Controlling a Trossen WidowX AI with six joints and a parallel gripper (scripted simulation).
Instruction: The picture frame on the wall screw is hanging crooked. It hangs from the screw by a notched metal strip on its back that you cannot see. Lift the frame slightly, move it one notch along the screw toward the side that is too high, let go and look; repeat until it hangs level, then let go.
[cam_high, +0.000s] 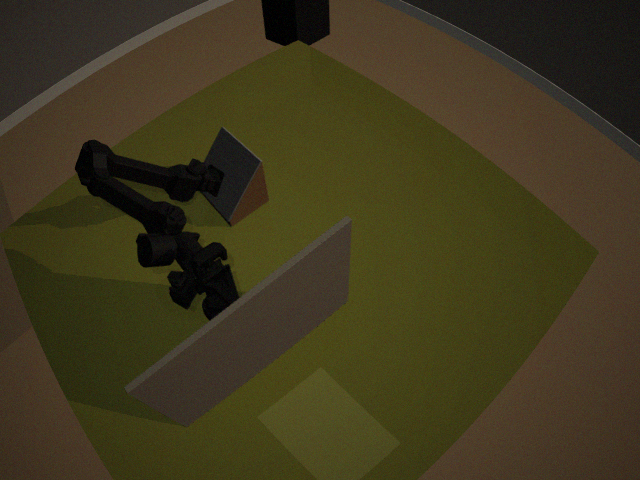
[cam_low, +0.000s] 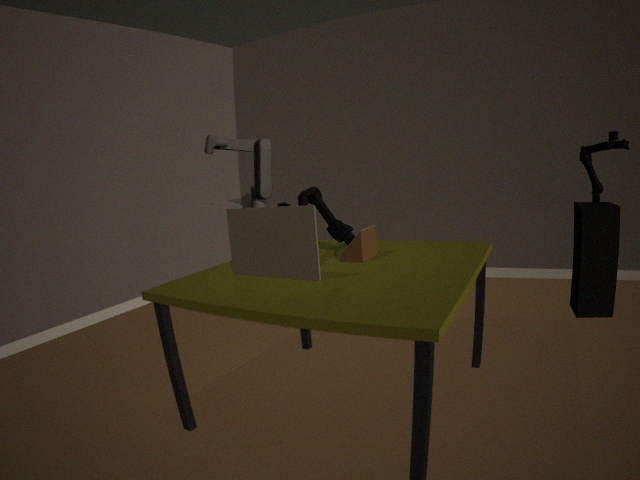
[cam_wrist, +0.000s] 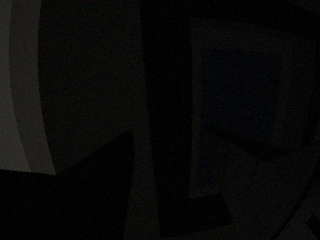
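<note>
Now: gripper tip 5 cm above the dark picture frame and 1 cm to the left of it. The rest, counted from my gripper tip: upright board: 6 cm below, 1 cm to the right, 1 cm ahead.
</note>
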